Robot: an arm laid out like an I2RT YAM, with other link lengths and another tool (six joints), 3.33 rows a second.
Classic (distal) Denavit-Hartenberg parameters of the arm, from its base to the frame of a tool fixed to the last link. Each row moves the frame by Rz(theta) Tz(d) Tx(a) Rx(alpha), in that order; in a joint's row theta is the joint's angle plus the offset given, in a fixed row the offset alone. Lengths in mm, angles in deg.
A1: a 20.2  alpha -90  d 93.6  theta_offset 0
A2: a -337.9  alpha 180  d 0  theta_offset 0
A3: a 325.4  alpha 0  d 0  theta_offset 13.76
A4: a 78.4  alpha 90  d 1  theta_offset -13.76
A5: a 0  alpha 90  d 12.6  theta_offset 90
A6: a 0.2  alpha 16  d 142  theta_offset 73.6
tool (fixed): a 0  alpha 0  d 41.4  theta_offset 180
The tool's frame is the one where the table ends.
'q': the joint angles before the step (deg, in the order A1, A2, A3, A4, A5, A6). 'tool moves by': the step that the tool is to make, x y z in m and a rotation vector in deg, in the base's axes. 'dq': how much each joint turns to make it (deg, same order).
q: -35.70 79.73 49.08 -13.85 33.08 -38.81
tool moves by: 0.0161 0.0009 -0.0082 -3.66 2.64 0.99
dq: 2.70 2.82 -0.96 5.14 4.36 -2.54
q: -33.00 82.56 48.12 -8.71 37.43 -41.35
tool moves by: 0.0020 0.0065 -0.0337 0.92 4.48 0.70
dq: 1.36 3.40 -2.00 1.66 1.61 -0.86
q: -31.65 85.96 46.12 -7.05 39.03 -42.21
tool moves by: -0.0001 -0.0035 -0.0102 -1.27 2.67 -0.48
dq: 0.31 2.17 -0.37 1.87 2.35 -1.45
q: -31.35 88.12 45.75 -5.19 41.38 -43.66
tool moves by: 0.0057 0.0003 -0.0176 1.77 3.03 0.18
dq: 0.50 3.35 1.45 -1.79 0.24 0.28
